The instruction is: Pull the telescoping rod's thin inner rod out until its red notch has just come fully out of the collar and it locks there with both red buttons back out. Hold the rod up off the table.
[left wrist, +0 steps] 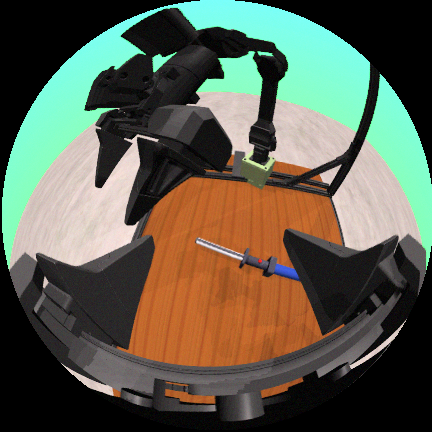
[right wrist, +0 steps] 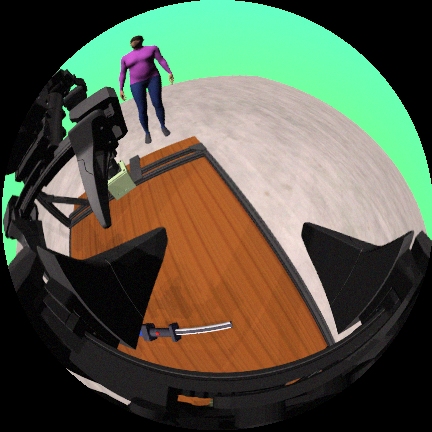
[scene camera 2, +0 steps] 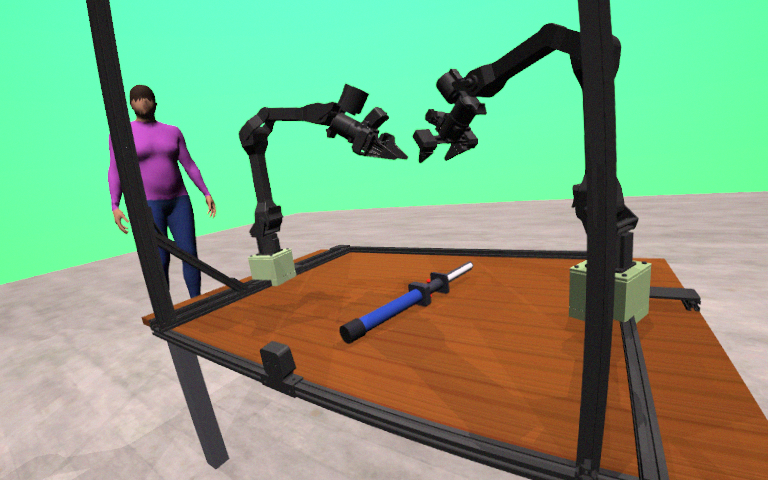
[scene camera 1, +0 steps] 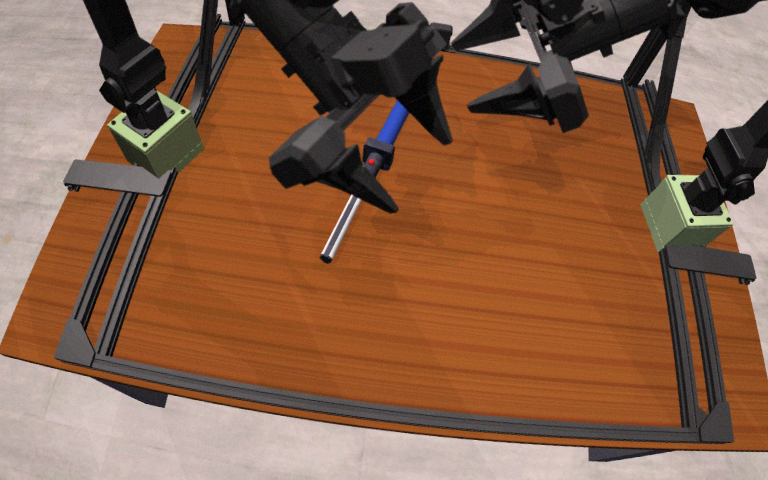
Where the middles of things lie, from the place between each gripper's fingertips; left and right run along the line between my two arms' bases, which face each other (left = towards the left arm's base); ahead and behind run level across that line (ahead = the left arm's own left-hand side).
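Thin silver inner rod (scene camera 1: 342, 225): my left hand 12 cm past it, 8 cm to the left of it, 30 cm above it. Telescoping rod (scene camera 1: 378, 153): 13 cm behind my left hand, 7 cm to the right of it, 30 cm below it.
Thin silver inner rod: 240 mm behind my right hand, 50 mm to the right of it, 290 mm below it. Telescoping rod: 250 mm behind my right hand, 50 mm to the right of it, 290 mm below it.
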